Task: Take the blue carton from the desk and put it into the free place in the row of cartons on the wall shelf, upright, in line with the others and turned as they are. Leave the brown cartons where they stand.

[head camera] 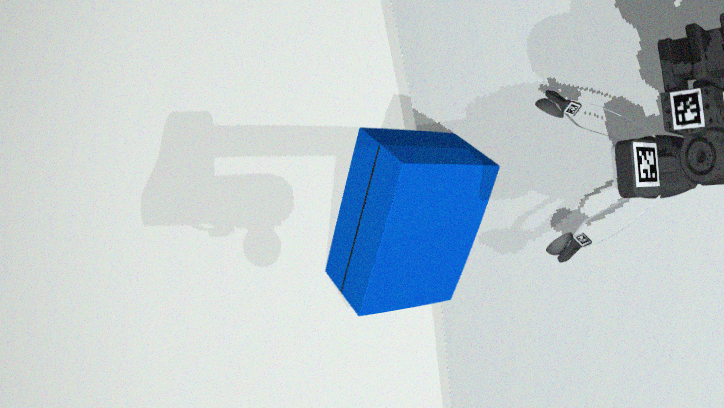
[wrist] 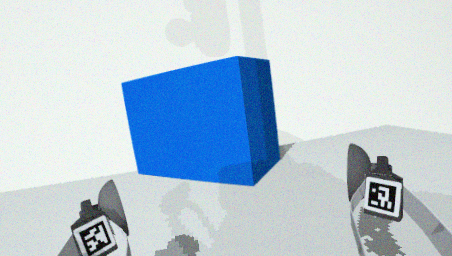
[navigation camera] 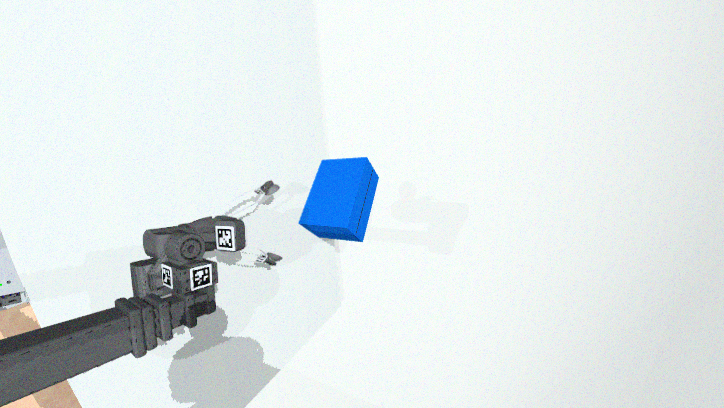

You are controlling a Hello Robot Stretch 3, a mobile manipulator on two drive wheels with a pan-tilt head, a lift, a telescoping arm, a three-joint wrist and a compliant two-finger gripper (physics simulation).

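Places are measured from the robot's base along level axes (x ahead, y left, z up), in centimetres.
Pixels of known places: gripper, fingertip midpoint: [head camera: 546, 176] [navigation camera: 278, 222].
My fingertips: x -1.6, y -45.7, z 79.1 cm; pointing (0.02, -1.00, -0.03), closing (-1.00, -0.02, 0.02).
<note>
Behind a point stands the place of what it marks.
The blue carton [head camera: 420, 228] {y -65.9, x 4.6, z 84.0 cm} [navigation camera: 336, 197] {y -65.8, x 4.4, z 83.4 cm} [wrist: 190, 125] stands on the pale desk [head camera: 531, 329] {y -54.2, x 20.3, z 72.0 cm} [navigation camera: 202, 126] {y -30.3, x 19.9, z 72.0 cm}, close to the wall behind it. A thin dark seam runs along one narrow face in the head and navigation views. My gripper [head camera: 559, 175] {y -45.7, x -1.6, z 79.1 cm} [navigation camera: 272, 223] {y -45.7, x -1.6, z 79.1 cm} [wrist: 234, 183] {y -45.7, x -1.6, z 79.1 cm} is open and empty. Its fingers stand wide apart, short of the carton and not touching it. In the wrist view the carton is beyond the fingertips, closer to the left finger's side. The wall shelf and the brown cartons do not show in these views.
The pale wall [head camera: 101, 314] {y -83.0, x 16.1, z 129.4 cm} [navigation camera: 557, 126] {y -81.1, x 25.0, z 144.6 cm} [wrist: 350, 60] rises behind the carton and carries the robot's shadow. My dark arm [navigation camera: 65, 344] {y -5.1, x -8.9, z 90.6 cm} comes in from the lower left of the navigation view. Orange-brown floor [navigation camera: 55, 390] {y -9.6, x -63.9, z 0.1 cm} shows below it. A grey-white body [navigation camera: 7, 268] {y -3.0, x -14.9, z 16.0 cm} stands at the left edge.
</note>
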